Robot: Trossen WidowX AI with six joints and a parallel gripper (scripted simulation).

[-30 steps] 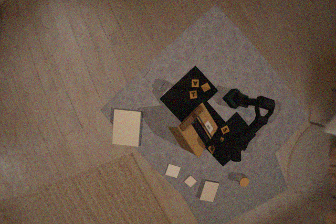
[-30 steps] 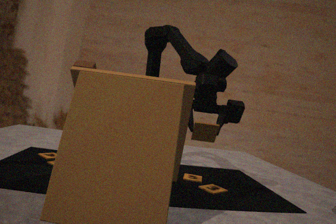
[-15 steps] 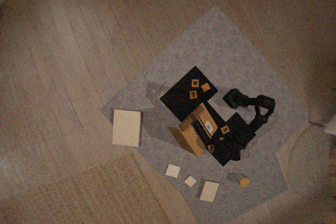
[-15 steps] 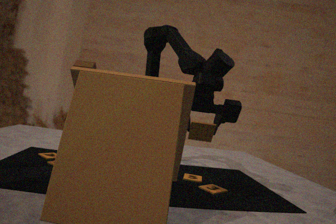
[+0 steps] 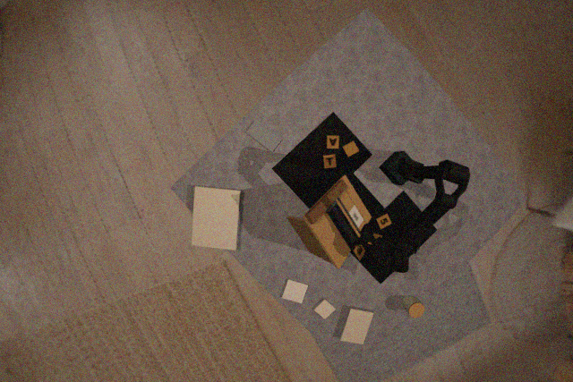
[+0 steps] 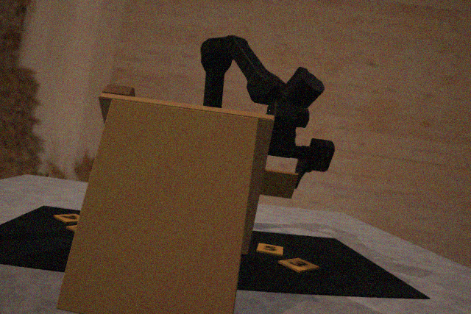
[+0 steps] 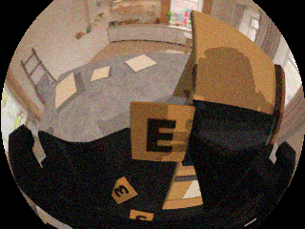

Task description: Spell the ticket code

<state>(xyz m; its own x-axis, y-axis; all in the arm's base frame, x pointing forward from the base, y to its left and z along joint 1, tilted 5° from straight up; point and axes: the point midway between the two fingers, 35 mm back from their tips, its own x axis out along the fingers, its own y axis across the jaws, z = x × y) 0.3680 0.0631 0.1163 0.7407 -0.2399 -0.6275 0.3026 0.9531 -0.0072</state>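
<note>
The white ticket is 100 mm behind my gripper tip, 70 mm to the right of it and 80 mm below it. Also, from my gripper tip: black mat 200 mm behind, 80 mm to the right, 160 mm below; grey slab 110 mm behind, 610 mm to the right, 160 mm below; tan letter tile e right at my gripper tip.
</note>
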